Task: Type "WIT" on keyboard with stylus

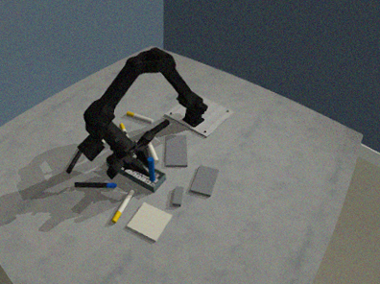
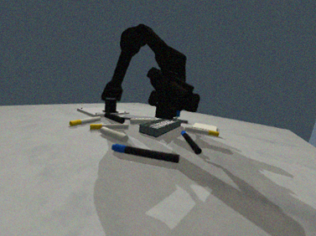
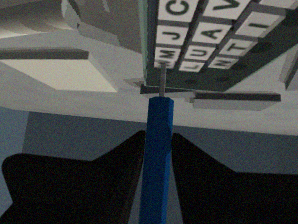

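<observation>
My gripper tip is 80 mm to the right of the small grey block, 60 mm above it and 30 mm past it. The rest, counted from my gripper tip: white pad (90 mm ahead, 80 mm to the left, 60 mm below); then thin grey tip (50 mm below); then blue stylus (10 mm below).
</observation>
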